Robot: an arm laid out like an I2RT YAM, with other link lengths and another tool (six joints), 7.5 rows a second.
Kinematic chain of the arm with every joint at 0, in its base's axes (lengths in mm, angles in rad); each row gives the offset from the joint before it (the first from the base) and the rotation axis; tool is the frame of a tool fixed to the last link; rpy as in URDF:
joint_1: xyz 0 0 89.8 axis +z
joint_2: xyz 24 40.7 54.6 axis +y
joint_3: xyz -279.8 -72.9 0 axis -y
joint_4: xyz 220.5 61.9 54 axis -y
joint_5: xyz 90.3 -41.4 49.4 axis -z
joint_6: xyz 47.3 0 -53.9 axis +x
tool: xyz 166 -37 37 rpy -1.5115 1.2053 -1.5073
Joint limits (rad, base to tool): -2.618..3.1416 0..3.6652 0..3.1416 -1.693..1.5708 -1.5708..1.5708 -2.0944..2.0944
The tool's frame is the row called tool.
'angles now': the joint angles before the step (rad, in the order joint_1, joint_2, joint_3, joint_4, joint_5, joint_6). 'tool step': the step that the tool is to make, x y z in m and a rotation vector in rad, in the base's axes. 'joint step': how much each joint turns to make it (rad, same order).
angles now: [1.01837, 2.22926, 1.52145, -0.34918, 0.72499, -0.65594]
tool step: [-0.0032, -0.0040, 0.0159, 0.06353, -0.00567, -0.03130]
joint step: [0.00316, -0.04643, -0.02364, -0.00443, -0.00741, 0.05866]
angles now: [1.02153, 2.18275, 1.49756, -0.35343, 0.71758, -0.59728]
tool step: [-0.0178, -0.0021, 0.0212, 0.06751, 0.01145, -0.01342]
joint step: [0.02624, -0.08123, -0.03814, -0.03949, -0.01799, 0.07467]
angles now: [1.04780, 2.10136, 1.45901, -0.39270, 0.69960, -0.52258]
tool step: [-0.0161, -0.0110, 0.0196, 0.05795, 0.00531, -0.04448]
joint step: [0.02567, -0.07548, -0.03022, -0.06271, 0.00682, 0.10119]
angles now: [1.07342, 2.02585, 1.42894, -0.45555, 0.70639, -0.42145]
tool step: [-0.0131, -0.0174, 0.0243, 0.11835, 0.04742, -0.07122]
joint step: [0.00202, -0.09775, -0.00833, -0.09880, -0.04951, 0.14419]
